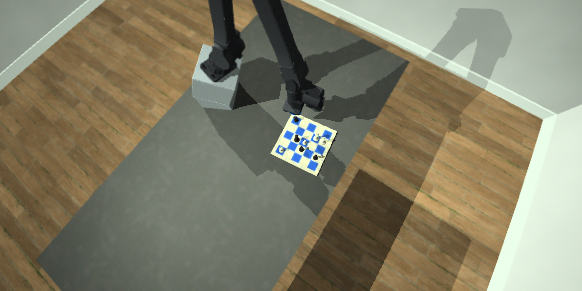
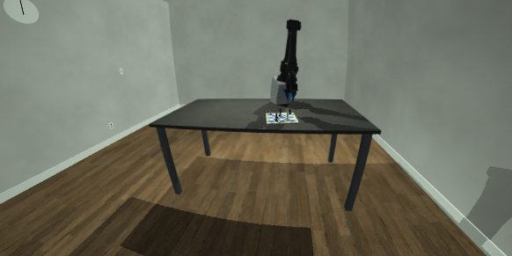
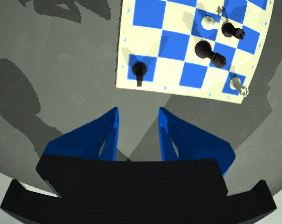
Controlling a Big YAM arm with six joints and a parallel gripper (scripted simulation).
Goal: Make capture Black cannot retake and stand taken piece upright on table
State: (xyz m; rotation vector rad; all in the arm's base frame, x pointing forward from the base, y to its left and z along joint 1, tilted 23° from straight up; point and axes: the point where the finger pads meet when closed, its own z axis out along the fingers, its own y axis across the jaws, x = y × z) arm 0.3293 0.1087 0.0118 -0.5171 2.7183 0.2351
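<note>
My gripper is now 9 cm above the black piece. From my hand the other things lie so: cream chessboard 10 cm ahead, 5 cm to the right, 11 cm below; then white piece 5 cm ahead, 15 cm to the right, 9 cm below.
</note>
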